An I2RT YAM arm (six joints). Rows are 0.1 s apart.
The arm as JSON. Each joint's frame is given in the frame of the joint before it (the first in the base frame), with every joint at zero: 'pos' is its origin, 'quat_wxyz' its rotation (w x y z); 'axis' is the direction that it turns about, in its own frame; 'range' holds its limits. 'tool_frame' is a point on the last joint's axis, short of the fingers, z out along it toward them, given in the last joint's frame.
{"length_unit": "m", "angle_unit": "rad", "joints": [
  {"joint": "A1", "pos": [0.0, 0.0, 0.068], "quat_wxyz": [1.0, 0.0, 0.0, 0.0], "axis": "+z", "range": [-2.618, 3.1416]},
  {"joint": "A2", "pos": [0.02, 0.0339, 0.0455], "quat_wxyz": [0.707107, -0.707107, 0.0, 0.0], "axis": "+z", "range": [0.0, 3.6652]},
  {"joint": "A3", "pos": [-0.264, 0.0, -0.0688], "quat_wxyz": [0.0, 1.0, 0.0, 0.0], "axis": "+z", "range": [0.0, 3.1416]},
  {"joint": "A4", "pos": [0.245, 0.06, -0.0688], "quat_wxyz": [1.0, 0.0, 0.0, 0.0], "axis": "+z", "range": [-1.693, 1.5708]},
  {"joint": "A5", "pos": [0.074, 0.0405, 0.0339], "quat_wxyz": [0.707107, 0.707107, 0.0, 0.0], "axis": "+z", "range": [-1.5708, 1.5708]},
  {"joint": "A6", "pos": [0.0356, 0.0, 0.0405], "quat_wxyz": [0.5, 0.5, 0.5, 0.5], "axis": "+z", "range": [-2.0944, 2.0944]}
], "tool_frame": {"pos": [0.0, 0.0, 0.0], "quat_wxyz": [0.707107, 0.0, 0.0, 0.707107]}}
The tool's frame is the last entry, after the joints.
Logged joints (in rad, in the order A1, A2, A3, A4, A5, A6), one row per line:
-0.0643, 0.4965, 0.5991, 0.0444, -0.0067, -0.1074
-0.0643, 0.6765, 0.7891, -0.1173, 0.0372, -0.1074
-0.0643, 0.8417, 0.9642, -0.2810, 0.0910, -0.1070
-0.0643, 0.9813, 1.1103, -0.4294, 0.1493, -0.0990
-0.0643, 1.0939, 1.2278, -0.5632, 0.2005, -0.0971
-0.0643, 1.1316, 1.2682, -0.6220, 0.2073, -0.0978
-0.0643, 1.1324, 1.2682, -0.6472, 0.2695, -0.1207
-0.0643, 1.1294, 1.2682, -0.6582, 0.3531, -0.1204
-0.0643, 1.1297, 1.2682, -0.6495, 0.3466, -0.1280
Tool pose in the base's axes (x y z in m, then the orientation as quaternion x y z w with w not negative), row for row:
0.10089, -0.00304, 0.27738, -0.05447, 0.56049, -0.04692, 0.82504
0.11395, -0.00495, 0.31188, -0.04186, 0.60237, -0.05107, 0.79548
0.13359, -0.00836, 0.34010, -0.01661, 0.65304, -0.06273, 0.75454
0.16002, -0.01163, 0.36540, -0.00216, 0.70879, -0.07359, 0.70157
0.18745, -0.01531, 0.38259, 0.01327, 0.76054, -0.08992, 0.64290
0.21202, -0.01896, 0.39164, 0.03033, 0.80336, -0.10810, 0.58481
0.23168, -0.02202, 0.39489, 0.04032, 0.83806, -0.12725, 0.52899
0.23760, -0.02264, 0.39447, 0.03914, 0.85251, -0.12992, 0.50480
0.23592, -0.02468, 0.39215, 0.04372, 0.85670, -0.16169, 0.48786
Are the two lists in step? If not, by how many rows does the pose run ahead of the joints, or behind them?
The pose runs 2 rows behind the joints: the pose in row i belongs to the joints in row i - 2.
